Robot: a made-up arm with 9 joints. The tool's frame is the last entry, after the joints.
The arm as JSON. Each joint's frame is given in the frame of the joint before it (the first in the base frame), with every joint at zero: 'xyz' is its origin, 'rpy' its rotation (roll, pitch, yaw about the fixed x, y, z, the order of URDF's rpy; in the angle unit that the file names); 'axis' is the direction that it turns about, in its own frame. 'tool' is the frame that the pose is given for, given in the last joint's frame.
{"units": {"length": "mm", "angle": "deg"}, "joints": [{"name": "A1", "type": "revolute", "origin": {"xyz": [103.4, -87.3, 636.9], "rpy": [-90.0, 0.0, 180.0]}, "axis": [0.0, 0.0, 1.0]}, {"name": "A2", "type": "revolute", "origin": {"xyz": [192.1, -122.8, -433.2], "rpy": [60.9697, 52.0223, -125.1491]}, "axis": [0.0, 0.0, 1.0]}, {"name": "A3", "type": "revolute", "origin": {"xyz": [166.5, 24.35, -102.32], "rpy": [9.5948, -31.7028, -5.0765]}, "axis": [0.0, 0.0, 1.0]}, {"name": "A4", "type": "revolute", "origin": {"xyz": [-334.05, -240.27, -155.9], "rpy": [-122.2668, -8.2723, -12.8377]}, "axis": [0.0, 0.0, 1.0]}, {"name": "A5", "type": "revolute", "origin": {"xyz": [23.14, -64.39, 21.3], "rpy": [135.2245, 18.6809, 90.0]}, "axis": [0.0, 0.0, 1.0]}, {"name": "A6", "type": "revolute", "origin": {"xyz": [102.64, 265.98, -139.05], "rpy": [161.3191, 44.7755, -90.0]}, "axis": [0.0, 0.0, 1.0]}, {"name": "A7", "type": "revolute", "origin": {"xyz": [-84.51, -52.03, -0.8], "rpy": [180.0, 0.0, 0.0]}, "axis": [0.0, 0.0, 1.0]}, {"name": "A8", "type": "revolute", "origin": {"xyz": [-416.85, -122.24, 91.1], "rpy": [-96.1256, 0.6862, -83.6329]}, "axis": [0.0, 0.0, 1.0]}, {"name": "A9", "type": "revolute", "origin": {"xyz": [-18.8, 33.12, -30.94], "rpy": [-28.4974, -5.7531, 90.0]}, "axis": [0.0, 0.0, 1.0]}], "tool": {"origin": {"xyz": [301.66, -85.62, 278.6], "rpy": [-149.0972, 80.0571, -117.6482]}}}
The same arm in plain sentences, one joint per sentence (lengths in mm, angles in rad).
The arm has nine revolute joints in a row. What follows holds with every joint at zero, and every direction is one of the base frame's.
The first joint lies 103.4 mm along +x and 87.3 mm along -y and 636.9 mm along +z from the base frame's origin and rotates about -y.
The second joint lies 192.1 mm along -x and 433.2 mm along +y and 122.8 mm along +z from the first joint and rotates about the direction (0.935146, -0.298615, -0.190609).
The third joint lies 36.7 mm along -x and 148.7 mm along +y and 123.8 mm along +z from the second joint and rotates about the direction (0.596408, -0.604308, -0.528307).
The fourth joint lies 389.3 mm along -x and 48.1 mm along +y and 199.4 mm along -z from the third joint and rotates about +z.
The fifth joint lies 55.8 mm along +x and 39.6 mm along -y and 21.3 mm along +z from the fourth joint and rotates about the direction (0.707872, 0.216092, -0.672474).
The sixth joint lies 33.4 mm along -x and 206.9 mm along +y and 238.1 mm along +z from the fifth joint and rotates about +z.
The seventh joint lies 39.6 mm along +x and 91.0 mm along +y and 0.8 mm along -z from the sixth joint and rotates about -z.
The eighth joint lies 411.9 mm along +x and 138.0 mm along +y and 91.1 mm along -z from the seventh joint and rotates about the direction (-0.874412, -0.473306, 0.106701).
The ninth joint lies 21.0 mm along +x and 33.2 mm along +y and 29.4 mm along +z from the eighth joint and rotates about -x.
The tool frame, which is the frame that the pose is given for, lies 278.6 mm along -x and 81.5 mm along -y and 302.8 mm along +z from the ninth joint; its axes are the base frame's turned by roll -0.5686, pitch 0.0781 and yaw -0.1551 rad (as in URDF: about the fixed x, then y, then z).

